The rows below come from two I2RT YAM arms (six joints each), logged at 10 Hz.
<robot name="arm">
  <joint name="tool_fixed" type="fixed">
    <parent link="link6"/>
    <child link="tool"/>
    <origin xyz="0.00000 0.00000 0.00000" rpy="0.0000 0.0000 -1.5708"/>
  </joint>
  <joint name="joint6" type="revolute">
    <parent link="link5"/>
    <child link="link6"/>
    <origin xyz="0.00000 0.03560 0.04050" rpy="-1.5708 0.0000 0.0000"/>
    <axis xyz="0 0 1"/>
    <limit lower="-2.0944" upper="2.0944"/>
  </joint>
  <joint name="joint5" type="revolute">
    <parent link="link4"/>
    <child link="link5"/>
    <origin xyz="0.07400 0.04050 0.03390" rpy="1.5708 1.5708 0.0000"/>
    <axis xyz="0 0 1"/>
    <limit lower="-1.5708" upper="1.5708"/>
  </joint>
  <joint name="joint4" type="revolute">
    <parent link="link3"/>
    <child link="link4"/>
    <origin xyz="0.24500 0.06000 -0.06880" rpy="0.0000 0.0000 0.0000"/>
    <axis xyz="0 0 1"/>
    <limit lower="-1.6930" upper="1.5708"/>
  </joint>
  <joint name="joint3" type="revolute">
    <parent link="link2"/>
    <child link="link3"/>
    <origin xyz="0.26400 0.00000 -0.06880" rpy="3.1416 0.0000 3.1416"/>
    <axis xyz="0 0 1"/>
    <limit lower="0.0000" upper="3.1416"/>
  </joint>
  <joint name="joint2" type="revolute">
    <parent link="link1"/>
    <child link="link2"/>
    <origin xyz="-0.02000 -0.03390 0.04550" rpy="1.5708 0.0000 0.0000"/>
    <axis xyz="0 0 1"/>
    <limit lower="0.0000" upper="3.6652"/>
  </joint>
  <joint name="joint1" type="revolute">
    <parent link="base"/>
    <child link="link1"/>
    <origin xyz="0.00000 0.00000 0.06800" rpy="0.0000 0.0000 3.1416"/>
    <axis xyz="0 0 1"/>
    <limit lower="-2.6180" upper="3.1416"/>
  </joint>
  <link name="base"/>
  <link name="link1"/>
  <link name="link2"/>
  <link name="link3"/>
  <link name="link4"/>
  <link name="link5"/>
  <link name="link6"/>
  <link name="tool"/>
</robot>
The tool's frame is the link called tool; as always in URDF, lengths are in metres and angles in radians.
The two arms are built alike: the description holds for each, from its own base.
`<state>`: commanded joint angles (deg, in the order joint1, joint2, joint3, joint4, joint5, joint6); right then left.
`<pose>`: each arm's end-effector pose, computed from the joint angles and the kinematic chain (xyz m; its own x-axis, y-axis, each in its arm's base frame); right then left.
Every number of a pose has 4 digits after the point.
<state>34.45 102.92 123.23 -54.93 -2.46 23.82 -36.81 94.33 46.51 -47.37 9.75 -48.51</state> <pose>0.3110 0.2152 0.4499 -0.6686 0.0306 -0.7430 -0.3545 0.8652 0.3547 0.1878 -0.1480 0.1268 -0.9614 -0.2026 0.1863 -0.2142 0.9758 -0.0440</pose>
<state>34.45 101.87 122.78 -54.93 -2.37 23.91 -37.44 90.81 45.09 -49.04 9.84 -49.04</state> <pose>0.3064 0.2120 0.4540 -0.6623 0.0367 -0.7483 -0.3556 0.8638 0.3571 0.1779 -0.1439 0.1353 -0.9625 -0.2001 0.1830 -0.2123 0.9760 -0.0490</pose>
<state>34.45 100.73 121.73 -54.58 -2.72 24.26 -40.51 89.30 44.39 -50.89 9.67 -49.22</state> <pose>0.3022 0.2094 0.4561 -0.6614 0.0440 -0.7488 -0.3575 0.8591 0.3662 0.1646 -0.1485 0.1385 -0.9692 -0.1538 0.1926 -0.1629 0.9861 -0.0326</pose>
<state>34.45 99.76 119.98 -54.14 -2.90 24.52 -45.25 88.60 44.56 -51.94 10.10 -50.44</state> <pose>0.2998 0.2079 0.4535 -0.6675 0.0447 -0.7433 -0.3545 0.8587 0.3701 0.1505 -0.1606 0.1418 -0.9751 -0.0945 0.2008 -0.1027 0.9942 -0.0308</pose>
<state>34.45 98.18 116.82 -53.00 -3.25 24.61 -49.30 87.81 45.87 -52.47 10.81 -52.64</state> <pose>0.2965 0.2059 0.4481 -0.6744 0.0416 -0.7372 -0.3548 0.8574 0.3729 0.1409 -0.1741 0.1495 -0.9790 -0.0591 0.1953 -0.0706 0.9961 -0.0523</pose>
